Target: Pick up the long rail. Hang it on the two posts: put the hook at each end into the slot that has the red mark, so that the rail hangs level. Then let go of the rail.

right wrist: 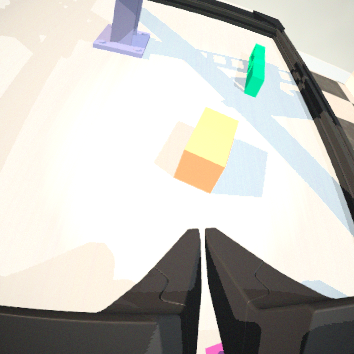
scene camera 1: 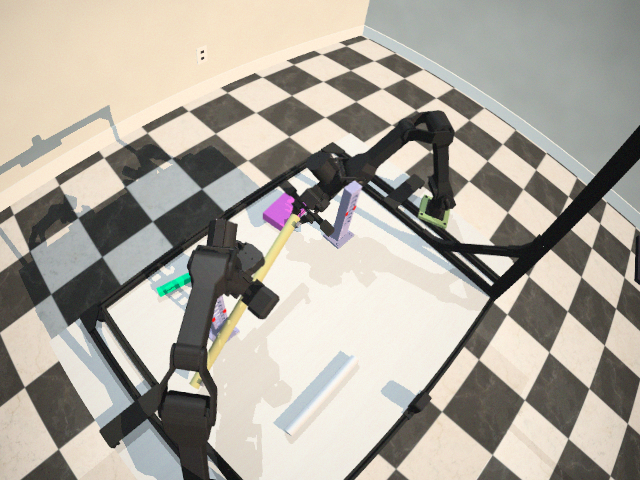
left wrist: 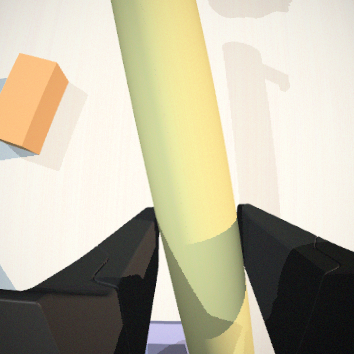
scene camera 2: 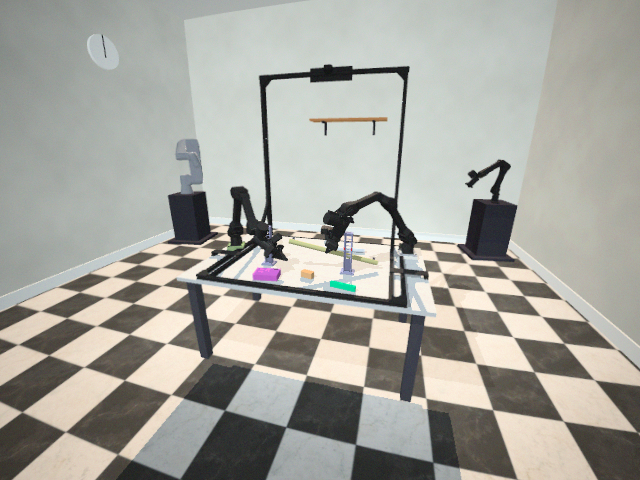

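Where they show: left gripper, fingertip midpoint: (scene camera 1: 254, 288) (left wrist: 197, 216) (scene camera 2: 326, 252); right gripper, fingertip midpoint: (right wrist: 201, 238) (scene camera 2: 287, 260); left arm's base at its link origin: (scene camera 2: 407, 251); right arm's base at its link origin: (scene camera 1: 435, 210) (scene camera 2: 236, 244).
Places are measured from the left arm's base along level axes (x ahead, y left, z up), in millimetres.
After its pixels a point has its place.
Observation:
The long yellow rail (scene camera 1: 273, 254) @[z 115, x 536, y 256 mm] (scene camera 2: 364, 258) @[z 38, x 260, y 226 mm] (left wrist: 185, 135) @[z 101, x 479, y 253 mm] hangs above the table, crossing in front of one post in scene camera 1. My left gripper (scene camera 1: 253, 289) @[z 71, x 457, y 247 mm] (scene camera 2: 330, 249) @[z 71, x 457, y 247 mm] (left wrist: 197, 216) @[z 71, x 457, y 247 mm] is shut on the rail. My right gripper (scene camera 1: 303, 210) (scene camera 2: 281, 255) @[z 40, x 647, y 311 mm] (right wrist: 201, 238) @[z 40, x 647, y 311 mm] is shut with nothing between its fingertips, near the rail's upper end in scene camera 1. One lilac post (scene camera 1: 345, 214) @[z 103, x 758, y 201 mm] (scene camera 2: 269, 242) stands beside the right gripper; the other post (scene camera 1: 219, 315) @[z 96, x 345, y 251 mm] (scene camera 2: 348, 253) (right wrist: 127, 25) @[z 2, x 365, y 266 mm] stands by the left arm. Both have red marks. The rail is in neither post's slots.
A magenta block (scene camera 1: 275, 210) @[z 2, x 707, y 391 mm] (scene camera 2: 266, 274) @[z 2, x 728, y 407 mm] (right wrist: 215, 349) @[z -13, x 681, y 333 mm] lies near the right gripper. An orange block (scene camera 2: 307, 274) @[z -6, x 536, y 362 mm] (left wrist: 30, 102) @[z 2, x 533, y 337 mm] (right wrist: 205, 150) @[z 2, x 559, y 336 mm] and a green piece (scene camera 1: 173, 285) @[z -4, x 344, y 437 mm] (scene camera 2: 342, 285) @[z -8, x 360, y 447 mm] (right wrist: 256, 71) @[z -3, x 401, y 423 mm] lie on the table. A pale bar (scene camera 1: 321, 394) @[z -3, x 372, y -27 mm] lies lower in scene camera 1.

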